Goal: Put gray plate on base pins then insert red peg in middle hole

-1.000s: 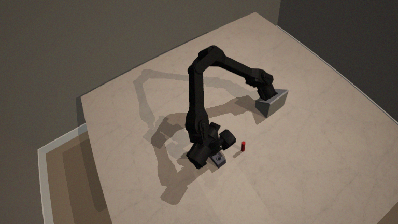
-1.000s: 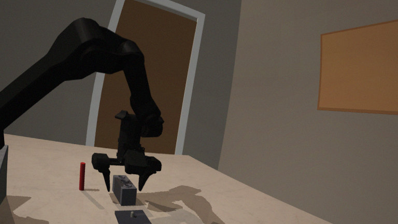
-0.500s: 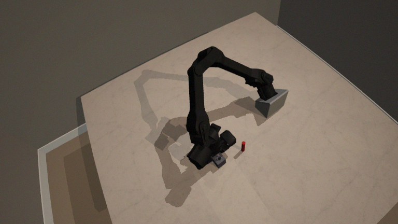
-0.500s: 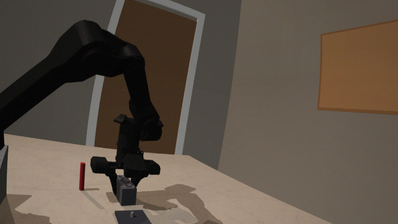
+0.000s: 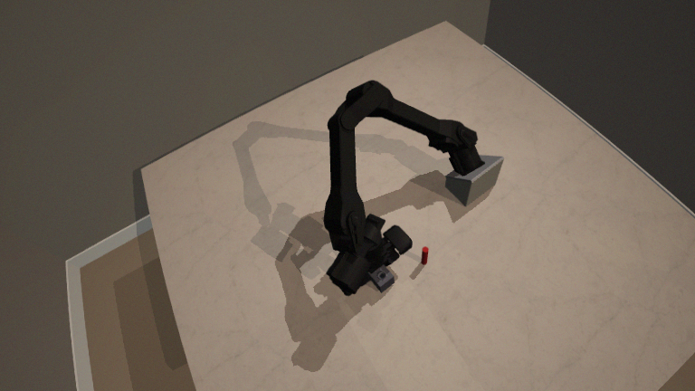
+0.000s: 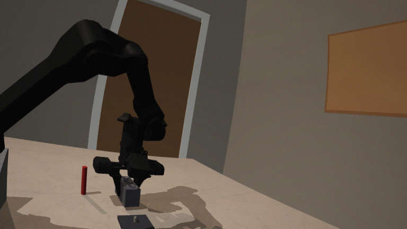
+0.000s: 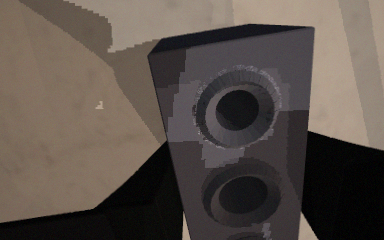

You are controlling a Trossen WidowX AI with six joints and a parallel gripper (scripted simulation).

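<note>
Right now my gripper tip is 140 mm to the left of the dark base, 10 mm short of it and 10 mm above it. From my gripper tip the other things lie so: red peg (120 mm behind, 30 mm to the left, 20 mm above); then gray plate (30 mm above).
</note>
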